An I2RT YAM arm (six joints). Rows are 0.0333 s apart.
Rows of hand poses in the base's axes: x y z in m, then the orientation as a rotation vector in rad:
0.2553, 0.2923, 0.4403, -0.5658, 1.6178, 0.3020
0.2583, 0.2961, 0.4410, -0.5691, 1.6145, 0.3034
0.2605, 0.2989, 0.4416, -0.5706, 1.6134, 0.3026
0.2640, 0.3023, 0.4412, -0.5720, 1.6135, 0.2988
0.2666, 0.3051, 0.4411, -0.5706, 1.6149, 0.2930
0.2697, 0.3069, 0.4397, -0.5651, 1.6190, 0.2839
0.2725, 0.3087, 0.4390, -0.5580, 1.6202, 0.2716
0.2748, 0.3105, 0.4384, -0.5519, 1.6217, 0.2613
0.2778, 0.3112, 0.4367, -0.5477, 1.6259, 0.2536
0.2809, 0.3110, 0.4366, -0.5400, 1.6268, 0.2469
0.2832, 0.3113, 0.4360, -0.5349, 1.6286, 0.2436
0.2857, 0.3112, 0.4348, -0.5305, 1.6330, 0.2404
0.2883, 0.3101, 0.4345, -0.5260, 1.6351, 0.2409
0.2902, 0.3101, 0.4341, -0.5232, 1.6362, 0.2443
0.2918, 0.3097, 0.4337, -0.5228, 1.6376, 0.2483
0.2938, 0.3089, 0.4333, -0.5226, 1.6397, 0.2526
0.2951, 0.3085, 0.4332, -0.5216, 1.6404, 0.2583
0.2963, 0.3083, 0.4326, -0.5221, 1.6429, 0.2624
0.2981, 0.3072, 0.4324, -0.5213, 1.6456, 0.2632
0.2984, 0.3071, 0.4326, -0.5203, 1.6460, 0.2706
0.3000, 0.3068, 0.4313, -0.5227, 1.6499, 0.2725
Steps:
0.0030, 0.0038, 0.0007, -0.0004, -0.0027, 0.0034
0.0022, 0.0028, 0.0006, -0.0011, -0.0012, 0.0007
0.0035, 0.0034, -0.0004, -0.0032, -0.0010, -0.0013
0.0026, 0.0028, -0.0001, -0.0030, -0.0004, -0.0045
0.0031, 0.0018, -0.0014, -0.0031, 0.0011, -0.0095
0.0028, 0.0018, -0.0007, -0.0034, -0.0025, -0.0119
0.0023, 0.0018, -0.0006, -0.0028, -0.0016, -0.0101
0.0030, 0.0007, -0.0017, -0.0031, 0.0018, -0.0078
0.0031, -0.0002, -0.0001, 0.0004, -0.0012, -0.0090
0.0023, 0.0003, -0.0006, 0.0007, 0.0007, -0.0055
0.0025, -0.0001, -0.0012, -0.0002, 0.0032, -0.0054
0.0026, -0.0011, -0.0003, 0.0026, 0.0020, -0.0029
0.0019, 0.0000, -0.0004, 0.0036, 0.0018, 0.0000
0.0016, -0.0004, -0.0004, 0.0024, 0.0024, 0.0018
0.0020, -0.0008, -0.0004, 0.0023, 0.0031, 0.0020
0.0013, -0.0004, -0.0001, 0.0039, 0.0021, 0.0025
0.0012, -0.0002, -0.0006, 0.0017, 0.0035, 0.0023
0.0018, -0.0011, -0.0002, 0.0004, 0.0028, -0.0004
0.0003, -0.0001, 0.0002, 0.0051, 0.0023, 0.0035
0.0016, -0.0003, -0.0013, -0.0012, 0.0043, 0.0021

